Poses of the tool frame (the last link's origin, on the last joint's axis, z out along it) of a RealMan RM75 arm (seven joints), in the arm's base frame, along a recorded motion.
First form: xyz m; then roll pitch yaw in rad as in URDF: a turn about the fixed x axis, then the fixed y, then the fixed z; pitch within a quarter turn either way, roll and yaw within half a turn.
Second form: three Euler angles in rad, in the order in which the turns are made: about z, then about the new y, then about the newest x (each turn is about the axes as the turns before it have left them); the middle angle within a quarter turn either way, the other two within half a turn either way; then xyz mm. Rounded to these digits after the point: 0 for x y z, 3 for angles.
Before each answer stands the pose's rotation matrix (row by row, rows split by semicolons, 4 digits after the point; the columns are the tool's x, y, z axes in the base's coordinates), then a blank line. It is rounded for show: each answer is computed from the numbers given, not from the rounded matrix.
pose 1, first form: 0.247, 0.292, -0.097, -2.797, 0.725, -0.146
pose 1, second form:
0.7405 -0.3586 -0.5684; -0.1089 -0.8986 0.4250; -0.6631 -0.2529 -0.7045

-0.146, 0.725, -2.797, 247, 292, -97
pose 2, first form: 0.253, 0.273, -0.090, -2.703, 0.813, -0.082
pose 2, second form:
0.6850 -0.3816 -0.6206; -0.0563 -0.8770 0.4771; -0.7264 -0.2919 -0.6223

-0.082, 0.813, -2.703, 253, 273, -90
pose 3, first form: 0.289, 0.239, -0.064, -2.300, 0.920, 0.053
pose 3, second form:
0.6050 -0.5572 -0.5688; 0.0321 -0.6968 0.7166; -0.7956 -0.4518 -0.4036

0.053, 0.920, -2.300, 289, 239, -64
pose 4, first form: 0.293, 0.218, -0.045, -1.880, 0.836, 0.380
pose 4, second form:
0.6226 -0.5435 -0.5630; 0.2487 -0.5448 0.8009; -0.7420 -0.6386 -0.2040

0.380, 0.836, -1.880, 293, 218, -45
